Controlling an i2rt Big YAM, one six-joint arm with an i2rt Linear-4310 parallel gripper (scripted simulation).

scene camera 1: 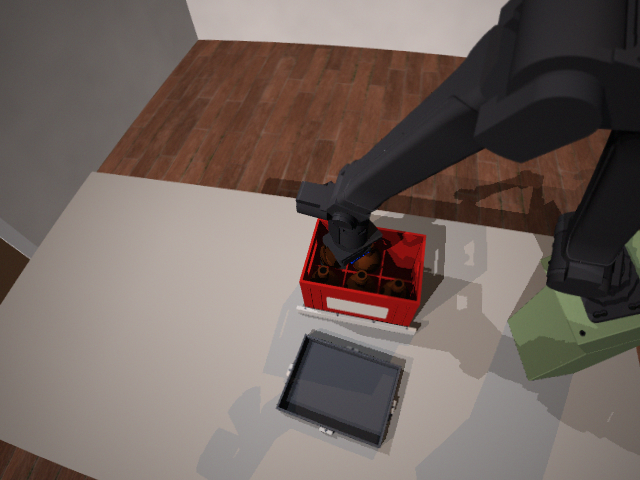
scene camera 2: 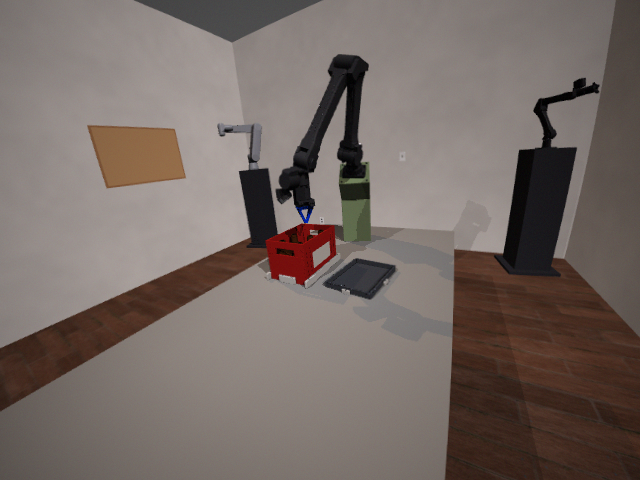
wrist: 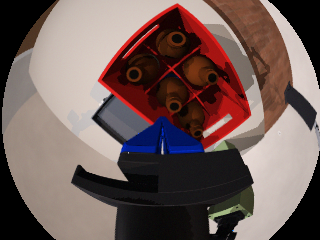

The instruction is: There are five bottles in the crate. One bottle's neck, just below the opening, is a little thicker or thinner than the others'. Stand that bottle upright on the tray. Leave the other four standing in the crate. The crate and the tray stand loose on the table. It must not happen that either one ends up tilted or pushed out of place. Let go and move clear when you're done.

A dark grey tray shows in scene camera 1, in scene camera 2 and in the wrist view [118,120]. A crate shows in scene camera 1, in scene camera 2 and in the wrist view [227,96]. One and the same spot on the dark grey tray: [scene camera 1: 331,386] is [scene camera 2: 359,279]. One and the same spot on the crate: [scene camera 2: 309,257] is [scene camera 1: 316,296].
